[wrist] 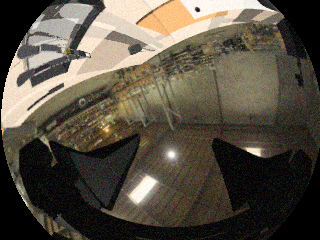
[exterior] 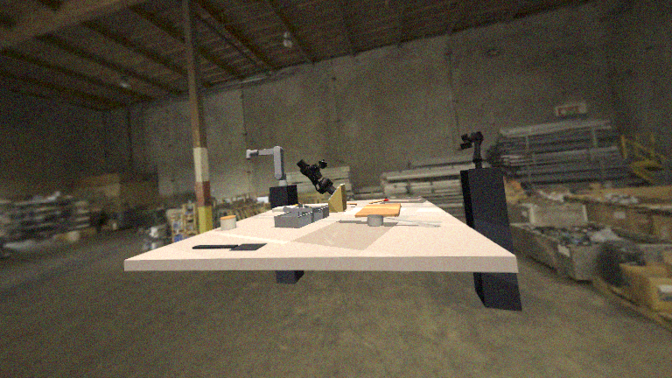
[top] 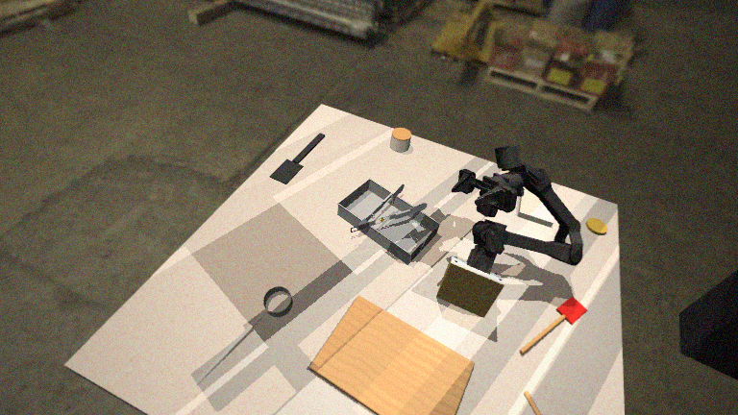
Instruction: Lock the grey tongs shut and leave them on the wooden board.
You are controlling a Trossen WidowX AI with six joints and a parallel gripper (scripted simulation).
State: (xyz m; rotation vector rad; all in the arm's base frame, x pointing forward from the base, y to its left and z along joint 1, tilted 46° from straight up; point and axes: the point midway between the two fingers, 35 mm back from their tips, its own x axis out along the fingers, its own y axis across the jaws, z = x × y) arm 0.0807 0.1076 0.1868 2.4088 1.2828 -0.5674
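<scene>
The grey roasting tin lies 300 mm below my gripper tip, 210 mm ahead of it and 70 mm to the right of it. From my gripper tip the other things lie so: pale block 460 mm to the right, 310 mm below, 220 mm behind; cork-topped jar 480 mm to the right, 360 mm ahead, 290 mm below; wooden board 350 mm to the left, 320 mm below, 20 mm behind.
</scene>
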